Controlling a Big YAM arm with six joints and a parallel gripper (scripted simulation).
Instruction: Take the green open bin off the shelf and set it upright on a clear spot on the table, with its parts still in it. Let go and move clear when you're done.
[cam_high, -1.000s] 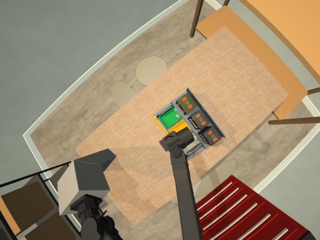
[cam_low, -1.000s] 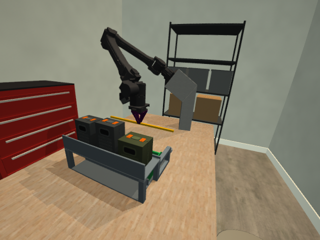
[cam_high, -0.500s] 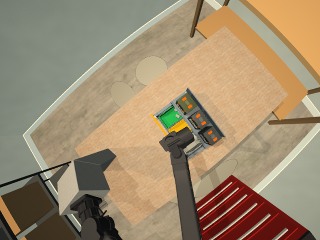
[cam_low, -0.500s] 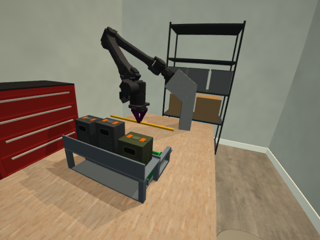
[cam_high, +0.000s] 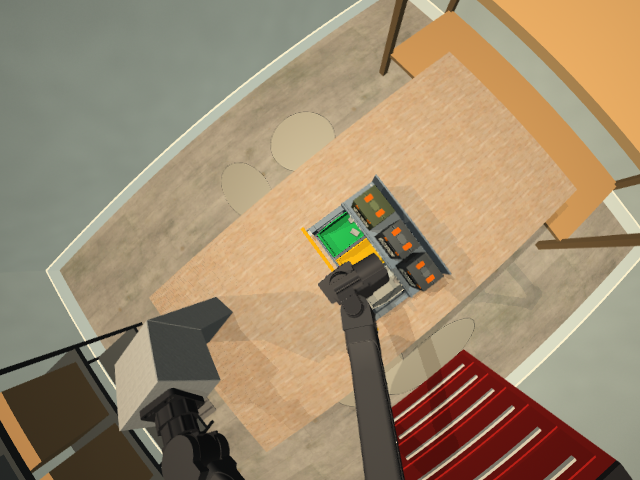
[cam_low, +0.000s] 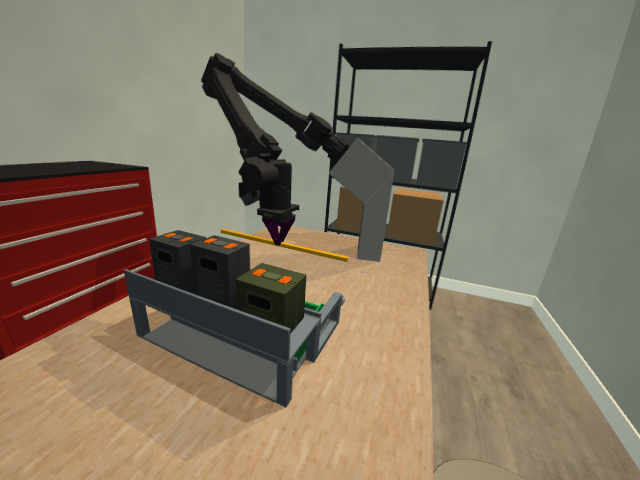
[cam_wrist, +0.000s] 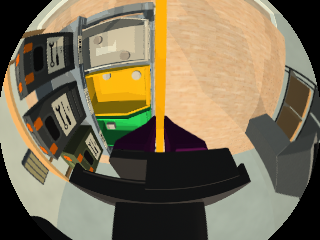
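Now: the thin yellow bar 1 cm below my hand. Round my hand: green open bin (13 cm below, 11 cm to the left, 11 cm ahead); then yellow bin (13 cm below, 11 cm ahead, 1 cm to the right); then pale grey bin (13 cm below, 12 cm to the right, 10 cm ahead).
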